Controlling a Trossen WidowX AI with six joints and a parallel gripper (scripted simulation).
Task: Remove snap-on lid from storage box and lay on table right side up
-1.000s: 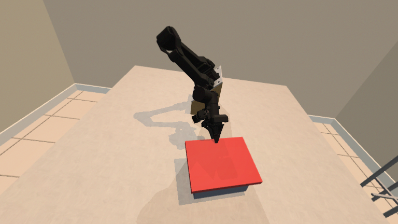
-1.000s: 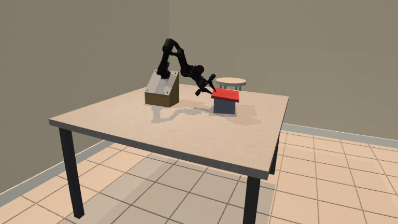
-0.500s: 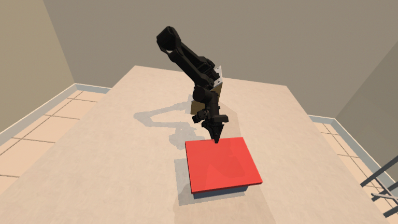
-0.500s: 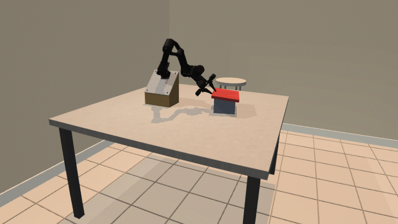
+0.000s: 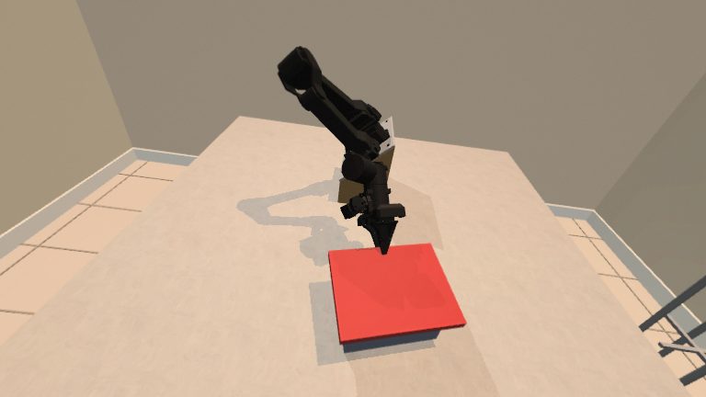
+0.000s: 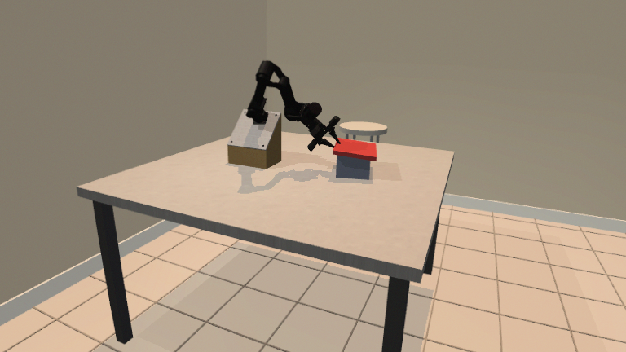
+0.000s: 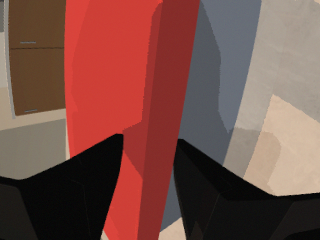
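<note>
The red lid is 80 mm ahead of my gripper tip and 10 mm to the left of it. Round my gripper tip: storage box 70 mm ahead, 10 mm to the left, 60 mm below.
</note>
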